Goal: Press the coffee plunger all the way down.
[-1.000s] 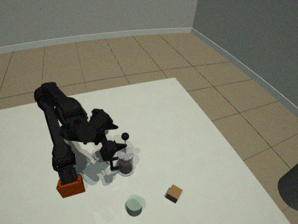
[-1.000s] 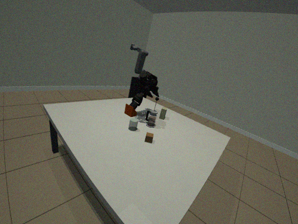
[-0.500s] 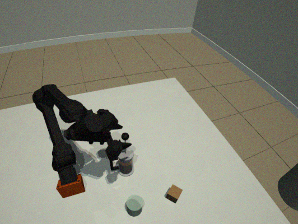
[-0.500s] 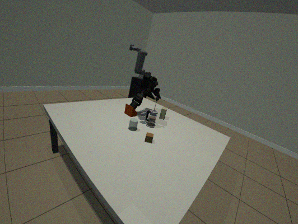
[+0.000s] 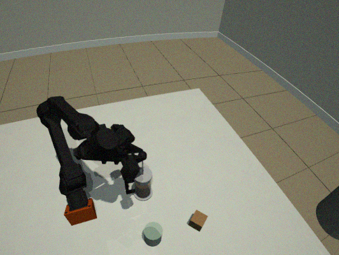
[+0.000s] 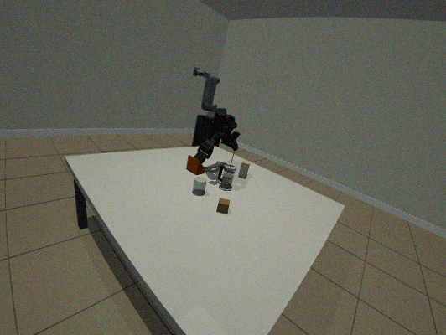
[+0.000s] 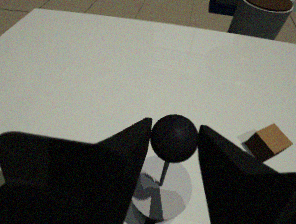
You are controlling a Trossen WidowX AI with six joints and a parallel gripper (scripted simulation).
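Right now the coffee press is 130 mm below my gripper tip and 20 mm behind it.
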